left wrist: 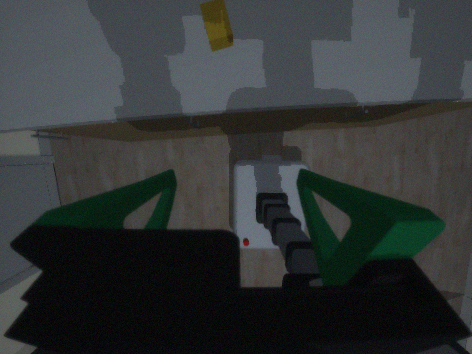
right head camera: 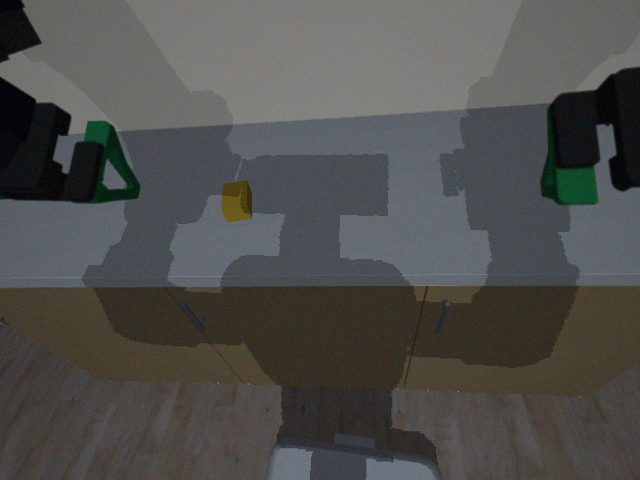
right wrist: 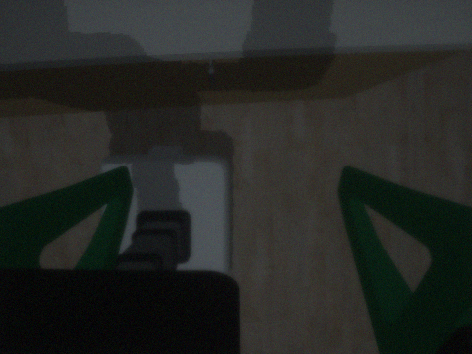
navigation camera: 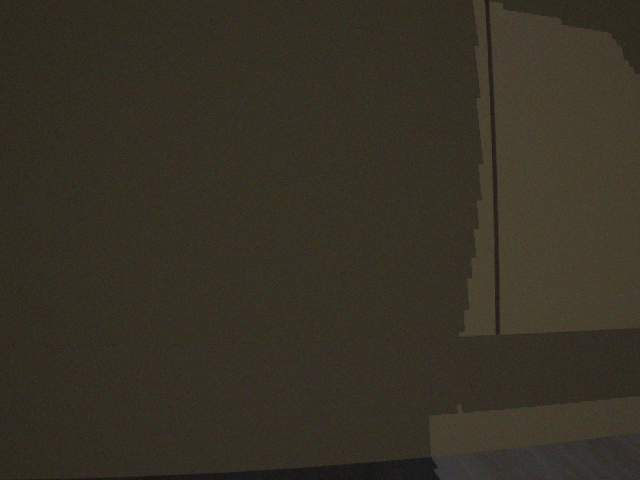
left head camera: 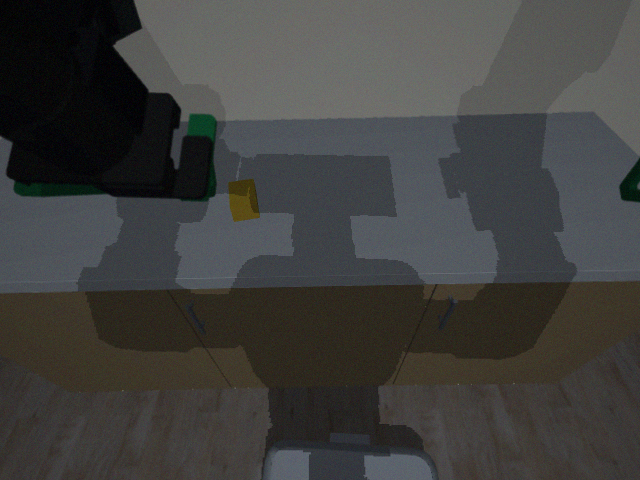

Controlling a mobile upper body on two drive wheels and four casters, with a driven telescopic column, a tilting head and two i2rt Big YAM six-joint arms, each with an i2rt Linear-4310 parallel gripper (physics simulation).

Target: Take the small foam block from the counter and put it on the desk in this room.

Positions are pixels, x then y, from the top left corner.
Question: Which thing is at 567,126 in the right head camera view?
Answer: My right gripper.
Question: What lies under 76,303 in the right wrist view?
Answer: My right gripper.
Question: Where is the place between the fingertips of my left gripper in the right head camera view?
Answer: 94,191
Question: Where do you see a counter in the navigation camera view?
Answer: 239,239
